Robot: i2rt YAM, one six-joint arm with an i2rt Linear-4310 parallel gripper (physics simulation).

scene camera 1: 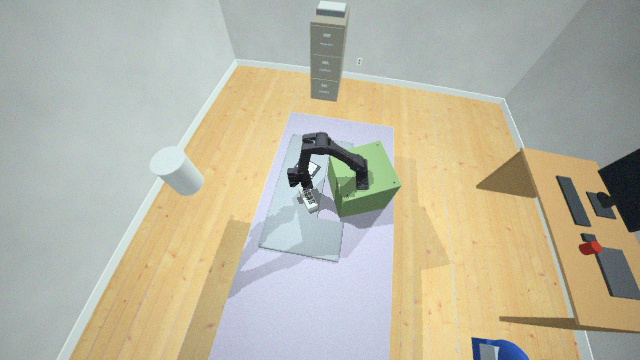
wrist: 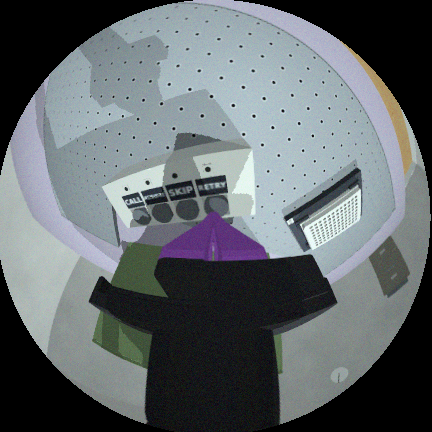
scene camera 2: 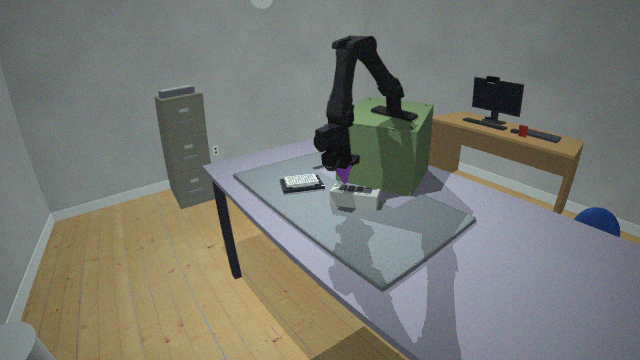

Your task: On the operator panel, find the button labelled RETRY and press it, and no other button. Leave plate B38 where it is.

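Where they show: gripper, fingertip midpoint: (scene camera 1: 308, 189) (wrist: 212, 217) (scene camera 2: 345, 183); arm's base at its link origin: (scene camera 1: 361, 174) (scene camera 2: 393, 114).
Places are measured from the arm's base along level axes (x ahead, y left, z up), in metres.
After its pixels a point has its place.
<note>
The white operator panel (scene camera 1: 311, 204) @(x 0.289, y 0.116, z -0.219 m) (scene camera 2: 356, 199) @(x 0.342, y 0.086, z -0.239 m) (wrist: 243, 172) @(x 0.364, y -0.001, z -0.221 m) stands on the grey perforated board. In the wrist view its round dark buttons sit under the labels CALL, one blurred label, SKIP and RETRY. The RETRY button (wrist: 216, 204) @(x 0.326, y 0.011, z -0.218 m) is at the right end of the row. My gripper (scene camera 2: 344, 182) @(x 0.318, y 0.011, z -0.209 m) (wrist: 212, 217) @(x 0.318, y 0.011, z -0.209 m) is shut and empty, its purple fingertips pointing down at the lower edge of the RETRY button; whether they touch it I cannot tell. The white plate (scene camera 1: 313, 167) @(x 0.297, y -0.191, z -0.249 m) (scene camera 2: 301, 180) @(x 0.351, y -0.192, z -0.249 m) (wrist: 334, 220) @(x 0.347, y -0.191, z -0.248 m) lies on a black holder beside the panel; no B38 marking is readable.
The green block (scene camera 1: 370, 200) @(x -0.065, y 0.125, z -0.089 m) (scene camera 2: 380, 150) @(x 0.141, y 0.035, z -0.121 m) (wrist: 131, 265) @(x 0.114, y 0.134, z -0.223 m) carries the arm base and stands close beside the panel. The grey board (scene camera 1: 300, 237) @(x 0.344, y 0.321, z -0.274 m) (scene camera 2: 390, 260) @(x 0.501, y 0.344, z -0.273 m) (wrist: 280, 60) @(x 0.499, y -0.005, z -0.273 m) lies on the lilac table (scene camera 1: 320, 310) @(x 0.198, y 0.721, z -0.286 m) (scene camera 2: 525, 280) @(x 0.324, y 0.694, z -0.287 m). A desk (scene camera 1: 555, 240) (scene camera 2: 525, 150) stands apart at the side.
</note>
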